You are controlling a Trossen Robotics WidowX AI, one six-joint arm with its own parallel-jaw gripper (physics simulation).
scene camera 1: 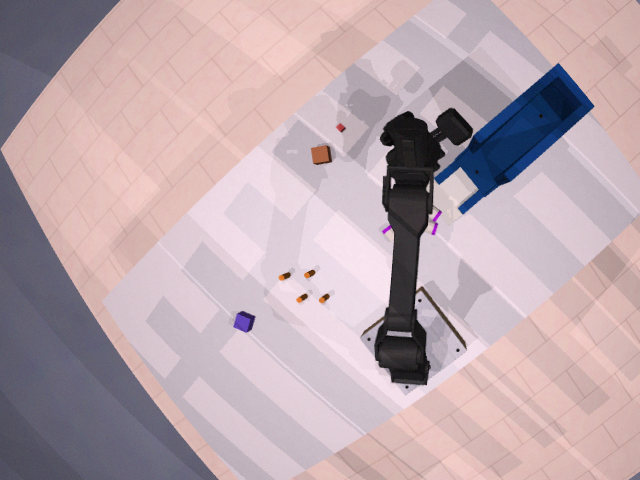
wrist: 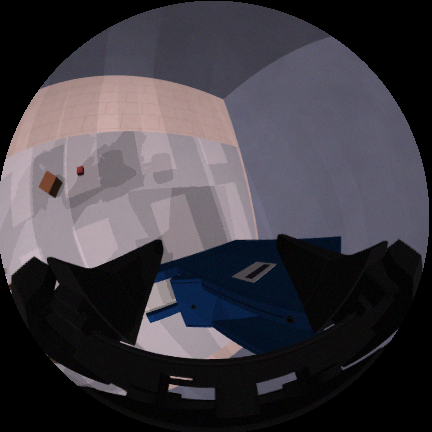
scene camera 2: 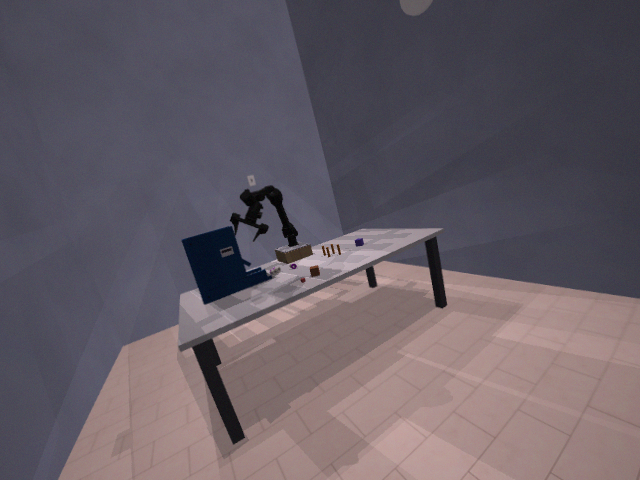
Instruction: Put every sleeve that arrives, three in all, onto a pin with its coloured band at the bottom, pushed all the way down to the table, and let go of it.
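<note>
Three pale sleeves with purple bands lie on the table by the blue chute's low end and the arm in scene camera 1: one sleeve (scene camera 1: 386,228) left of the arm, partly hidden by it, and two sleeves (scene camera 1: 436,215) (scene camera 1: 434,228) close together right of it. One sleeve (scene camera 2: 293,266) shows its purple ring in scene camera 2. Four upright orange pins, among them a pin (scene camera 1: 284,276) and a pin (scene camera 1: 324,298), stand left of the arm with no sleeve on them. My gripper (scene camera 2: 245,236) (wrist: 220,243) is open and empty, high above the table beside the chute.
The blue chute (scene camera 1: 522,149) (scene camera 2: 211,268) (wrist: 225,255) stands at the right in scene camera 1, with a pale block (scene camera 1: 460,188) at its low end. A brown cube (scene camera 1: 321,154) (scene camera 2: 314,270) (wrist: 48,183), a small red cube (scene camera 1: 340,127) (wrist: 80,170) and a purple cube (scene camera 1: 244,321) (scene camera 2: 359,241) stand on the table.
</note>
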